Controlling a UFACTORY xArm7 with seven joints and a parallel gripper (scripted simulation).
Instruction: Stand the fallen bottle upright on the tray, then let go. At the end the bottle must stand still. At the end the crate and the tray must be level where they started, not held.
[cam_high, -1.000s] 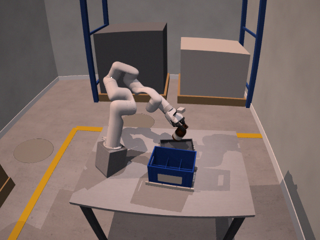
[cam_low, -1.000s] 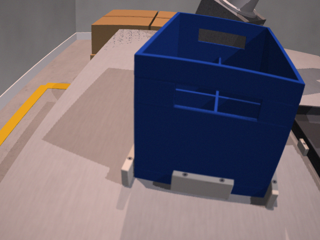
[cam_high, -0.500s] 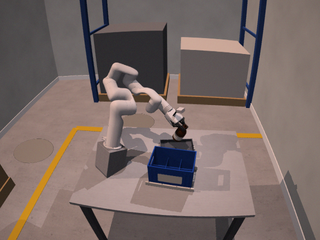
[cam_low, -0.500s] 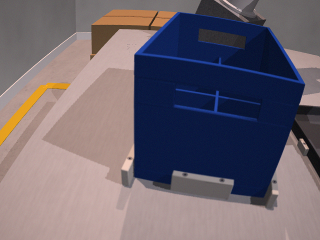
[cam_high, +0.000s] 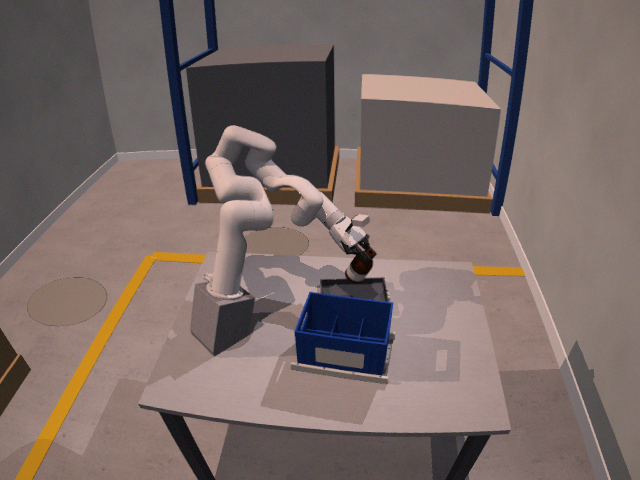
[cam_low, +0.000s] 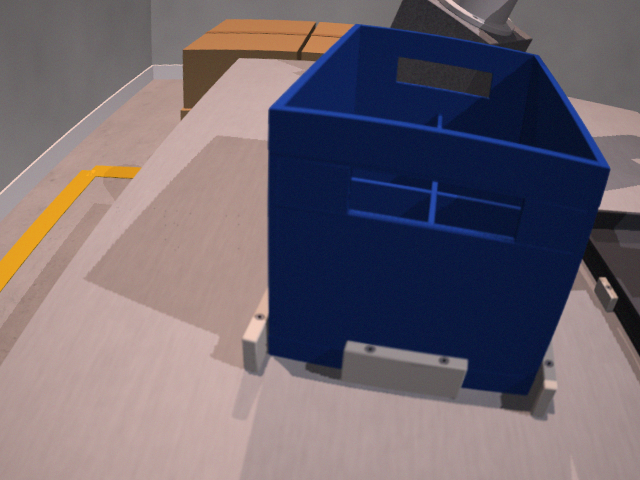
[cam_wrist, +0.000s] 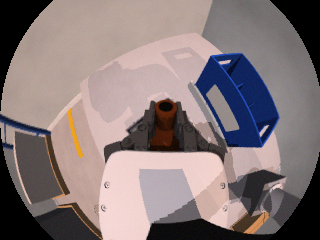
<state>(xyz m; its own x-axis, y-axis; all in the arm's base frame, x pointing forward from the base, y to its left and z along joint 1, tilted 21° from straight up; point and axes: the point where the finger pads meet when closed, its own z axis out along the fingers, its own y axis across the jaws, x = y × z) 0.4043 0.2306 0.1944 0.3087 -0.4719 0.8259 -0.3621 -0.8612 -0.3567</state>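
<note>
My gripper is now 20 mm past the brown bottle, 10 mm to the right of it and 50 mm above it. Round my hand: blue crate: 280 mm to the right, 130 mm below; tray: 40 mm behind, 10 mm to the right, 200 mm below.
</note>
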